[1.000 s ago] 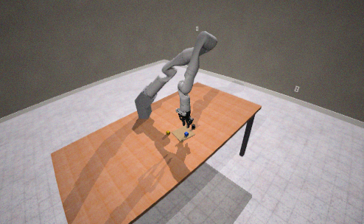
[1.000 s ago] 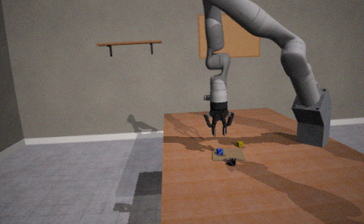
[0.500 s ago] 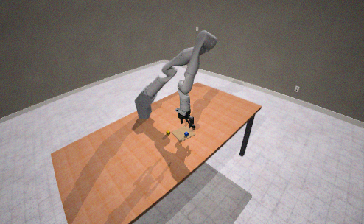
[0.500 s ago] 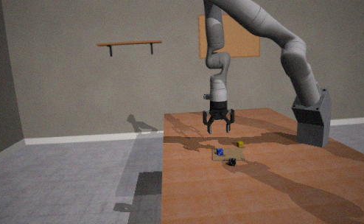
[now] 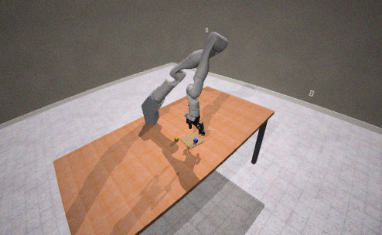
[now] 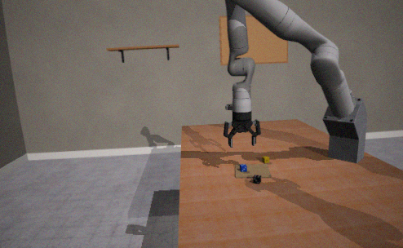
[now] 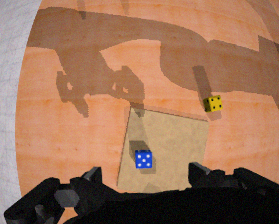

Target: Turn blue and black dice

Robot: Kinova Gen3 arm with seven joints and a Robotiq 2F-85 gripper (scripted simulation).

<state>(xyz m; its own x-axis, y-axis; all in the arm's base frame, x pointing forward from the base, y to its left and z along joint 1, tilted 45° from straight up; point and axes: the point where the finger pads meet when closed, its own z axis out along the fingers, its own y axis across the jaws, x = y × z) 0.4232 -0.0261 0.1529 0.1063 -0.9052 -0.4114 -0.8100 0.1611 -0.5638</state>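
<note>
The black die lies 11 cm to the left of my hand, 10 cm below it and 4 cm behind it. The rest, counted from my hand: blue die (10 cm below); yellow die (12 cm behind, 10 cm to the right, 10 cm below); tan mat (11 cm below, 4 cm behind).
</note>
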